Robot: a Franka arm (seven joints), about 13 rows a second.
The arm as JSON. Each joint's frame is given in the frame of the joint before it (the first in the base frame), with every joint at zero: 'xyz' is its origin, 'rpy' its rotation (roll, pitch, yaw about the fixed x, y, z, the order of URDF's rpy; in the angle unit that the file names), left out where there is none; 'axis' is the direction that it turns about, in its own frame. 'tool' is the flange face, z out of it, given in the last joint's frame.
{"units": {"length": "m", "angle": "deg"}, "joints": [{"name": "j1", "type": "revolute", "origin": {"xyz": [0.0, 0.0, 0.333], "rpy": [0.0, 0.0, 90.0]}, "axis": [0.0, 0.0, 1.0]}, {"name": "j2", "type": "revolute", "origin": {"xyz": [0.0, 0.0, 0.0], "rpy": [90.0, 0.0, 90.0]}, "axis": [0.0, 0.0, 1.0]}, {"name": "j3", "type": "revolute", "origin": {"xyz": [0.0, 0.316, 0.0], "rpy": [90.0, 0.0, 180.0]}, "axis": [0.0, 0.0, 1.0]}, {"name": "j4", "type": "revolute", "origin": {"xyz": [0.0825, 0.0, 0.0], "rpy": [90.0, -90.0, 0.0]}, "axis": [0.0, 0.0, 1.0]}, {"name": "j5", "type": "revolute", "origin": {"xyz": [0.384, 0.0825, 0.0], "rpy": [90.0, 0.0, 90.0]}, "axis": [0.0, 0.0, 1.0]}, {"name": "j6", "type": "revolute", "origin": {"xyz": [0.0, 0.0, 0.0], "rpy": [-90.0, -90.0, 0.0]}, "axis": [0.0, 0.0, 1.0]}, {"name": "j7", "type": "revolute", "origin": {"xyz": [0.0, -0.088, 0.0], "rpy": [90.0, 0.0, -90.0]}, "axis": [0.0, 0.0, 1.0]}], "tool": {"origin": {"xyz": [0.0, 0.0, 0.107]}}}
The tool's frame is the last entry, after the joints.
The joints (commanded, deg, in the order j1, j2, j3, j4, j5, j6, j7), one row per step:
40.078, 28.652, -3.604, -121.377, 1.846, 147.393, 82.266
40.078, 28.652, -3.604, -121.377, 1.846, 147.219, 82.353
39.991, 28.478, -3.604, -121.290, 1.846, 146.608, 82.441
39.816, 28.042, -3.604, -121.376, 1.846, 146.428, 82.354
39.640, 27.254, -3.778, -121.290, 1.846, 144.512, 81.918
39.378, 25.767, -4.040, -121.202, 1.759, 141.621, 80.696
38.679, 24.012, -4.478, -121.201, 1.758, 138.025, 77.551
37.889, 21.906, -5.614, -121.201, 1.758, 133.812, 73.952
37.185, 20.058, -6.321, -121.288, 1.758, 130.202, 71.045
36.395, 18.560, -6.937, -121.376, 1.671, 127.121, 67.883
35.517, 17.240, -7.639, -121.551, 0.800, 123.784, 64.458
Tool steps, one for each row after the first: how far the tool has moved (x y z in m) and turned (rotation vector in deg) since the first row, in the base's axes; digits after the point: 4 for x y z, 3 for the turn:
-0.0003, -0.0002, -0.0003, -0.103, 0.139, -0.089
0.0001, -0.0009, 0.0011, -0.295, 0.431, -0.270
0.0013, -0.0021, 0.0047, -0.166, 0.317, -0.363
0.0025, -0.0053, 0.0103, -0.754, 1.179, -0.281
0.0043, -0.0101, 0.0217, -1.461, 2.306, 0.478
0.0080, -0.0208, 0.0344, -2.270, 4.019, 2.465
0.0146, -0.0385, 0.0501, -3.174, 5.960, 4.131
0.0177, -0.0524, 0.0634, -3.727, 7.805, 5.582
0.0204, -0.0662, 0.0740, -4.084, 9.549, 7.345
0.0222, -0.0828, 0.0822, -5.031, 11.626, 9.694

